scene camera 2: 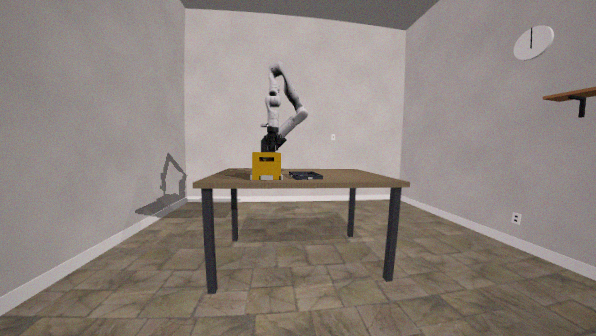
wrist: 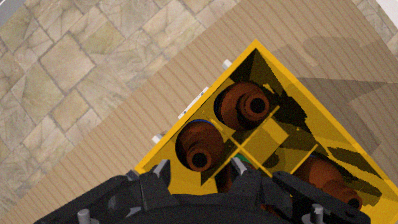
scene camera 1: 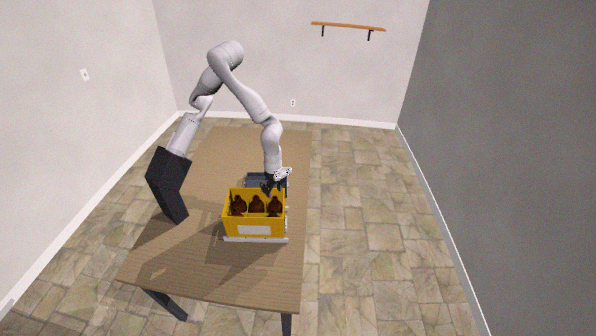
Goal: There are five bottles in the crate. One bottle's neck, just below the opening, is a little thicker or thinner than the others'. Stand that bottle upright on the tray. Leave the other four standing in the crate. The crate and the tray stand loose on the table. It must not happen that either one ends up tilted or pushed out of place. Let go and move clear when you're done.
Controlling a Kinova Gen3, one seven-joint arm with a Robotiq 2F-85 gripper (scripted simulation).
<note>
In view: my gripper (wrist: 200,168), a bottle (wrist: 236,107) and a bottle (wrist: 199,142).
</note>
